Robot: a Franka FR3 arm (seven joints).
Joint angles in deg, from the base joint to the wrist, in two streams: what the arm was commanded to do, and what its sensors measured. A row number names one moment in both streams.
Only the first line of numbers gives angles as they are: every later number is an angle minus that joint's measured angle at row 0.
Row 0, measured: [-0.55, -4.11, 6.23, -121.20, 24.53, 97.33, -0.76]
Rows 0 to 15, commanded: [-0.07, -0.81, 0.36, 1.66, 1.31, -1.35, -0.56]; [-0.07, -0.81, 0.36, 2.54, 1.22, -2.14, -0.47]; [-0.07, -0.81, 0.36, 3.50, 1.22, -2.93, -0.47]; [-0.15, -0.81, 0.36, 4.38, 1.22, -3.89, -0.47]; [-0.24, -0.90, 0.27, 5.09, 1.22, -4.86, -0.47]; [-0.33, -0.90, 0.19, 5.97, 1.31, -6.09, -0.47]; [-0.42, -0.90, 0.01, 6.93, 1.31, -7.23, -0.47]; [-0.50, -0.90, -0.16, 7.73, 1.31, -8.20, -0.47]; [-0.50, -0.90, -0.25, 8.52, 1.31, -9.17, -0.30]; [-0.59, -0.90, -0.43, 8.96, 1.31, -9.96, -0.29]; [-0.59, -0.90, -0.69, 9.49, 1.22, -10.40, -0.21]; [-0.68, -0.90, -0.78, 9.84, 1.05, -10.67, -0.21]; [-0.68, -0.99, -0.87, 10.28, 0.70, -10.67, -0.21]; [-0.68, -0.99, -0.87, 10.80, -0.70, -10.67, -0.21]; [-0.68, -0.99, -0.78, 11.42, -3.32, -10.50, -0.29]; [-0.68, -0.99, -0.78, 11.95, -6.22, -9.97, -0.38]
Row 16, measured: [-0.51, -0.61, -0.76, 10.13, -1.02, -9.31, -0.47]
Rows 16 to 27, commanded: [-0.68, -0.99, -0.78, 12.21, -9.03, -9.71, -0.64]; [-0.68, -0.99, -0.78, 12.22, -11.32, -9.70, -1.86]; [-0.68, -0.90, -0.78, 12.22, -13.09, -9.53, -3.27]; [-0.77, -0.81, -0.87, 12.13, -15.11, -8.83, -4.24]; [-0.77, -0.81, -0.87, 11.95, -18.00, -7.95, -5.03]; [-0.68, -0.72, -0.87, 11.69, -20.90, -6.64, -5.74]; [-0.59, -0.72, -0.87, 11.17, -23.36, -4.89, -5.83]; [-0.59, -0.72, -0.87, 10.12, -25.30, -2.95, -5.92]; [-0.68, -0.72, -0.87, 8.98, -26.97, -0.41, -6.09]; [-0.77, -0.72, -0.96, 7.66, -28.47, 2.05, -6.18]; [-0.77, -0.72, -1.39, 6.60, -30.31, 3.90, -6.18]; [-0.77, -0.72, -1.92, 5.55, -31.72, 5.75, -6.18]
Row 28, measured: [-0.55, -0.13, -1.07, 9.45, -27.54, 0.06, -5.05]
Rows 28 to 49, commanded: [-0.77, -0.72, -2.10, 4.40, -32.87, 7.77, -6.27]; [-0.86, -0.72, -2.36, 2.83, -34.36, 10.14, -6.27]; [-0.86, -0.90, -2.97, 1.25, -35.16, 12.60, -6.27]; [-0.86, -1.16, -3.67, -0.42, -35.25, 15.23, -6.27]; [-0.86, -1.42, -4.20, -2.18, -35.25, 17.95, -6.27]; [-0.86, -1.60, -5.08, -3.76, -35.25, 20.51, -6.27]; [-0.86, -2.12, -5.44, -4.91, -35.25, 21.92, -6.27]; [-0.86, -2.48, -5.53, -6.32, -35.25, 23.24, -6.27]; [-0.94, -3.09, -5.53, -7.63, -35.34, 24.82, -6.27]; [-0.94, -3.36, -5.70, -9.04, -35.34, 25.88, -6.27]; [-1.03, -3.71, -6.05, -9.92, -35.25, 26.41, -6.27]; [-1.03, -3.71, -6.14, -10.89, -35.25, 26.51, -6.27]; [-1.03, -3.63, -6.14, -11.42, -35.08, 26.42, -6.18]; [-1.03, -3.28, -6.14, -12.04, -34.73, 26.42, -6.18]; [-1.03, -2.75, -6.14, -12.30, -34.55, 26.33, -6.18]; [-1.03, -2.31, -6.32, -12.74, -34.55, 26.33, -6.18]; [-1.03, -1.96, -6.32, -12.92, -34.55, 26.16, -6.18]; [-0.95, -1.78, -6.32, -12.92, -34.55, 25.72, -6.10]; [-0.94, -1.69, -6.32, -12.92, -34.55, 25.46, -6.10]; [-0.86, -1.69, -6.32, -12.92, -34.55, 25.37, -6.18]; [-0.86, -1.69, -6.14, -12.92, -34.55, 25.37, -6.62]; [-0.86, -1.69, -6.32, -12.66, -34.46, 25.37, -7.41]
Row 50, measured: [-0.48, -1.79, -5.99, -10.32, -34.59, 24.60, -5.83]
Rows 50 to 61, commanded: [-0.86, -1.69, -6.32, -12.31, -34.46, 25.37, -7.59]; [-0.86, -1.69, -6.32, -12.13, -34.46, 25.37, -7.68]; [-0.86, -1.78, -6.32, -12.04, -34.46, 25.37, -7.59]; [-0.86, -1.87, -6.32, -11.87, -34.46, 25.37, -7.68]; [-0.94, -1.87, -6.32, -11.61, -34.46, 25.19, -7.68]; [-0.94, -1.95, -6.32, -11.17, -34.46, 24.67, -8.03]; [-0.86, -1.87, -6.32, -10.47, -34.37, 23.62, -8.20]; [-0.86, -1.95, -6.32, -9.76, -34.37, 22.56, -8.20]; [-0.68, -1.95, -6.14, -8.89, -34.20, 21.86, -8.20]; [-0.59, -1.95, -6.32, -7.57, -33.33, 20.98, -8.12]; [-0.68, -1.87, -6.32, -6.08, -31.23, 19.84, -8.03]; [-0.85, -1.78, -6.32, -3.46, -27.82, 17.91, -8.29]
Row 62, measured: [-0.56, -1.46, -6.34, -8.44, -33.61, 22.71, -7.06]
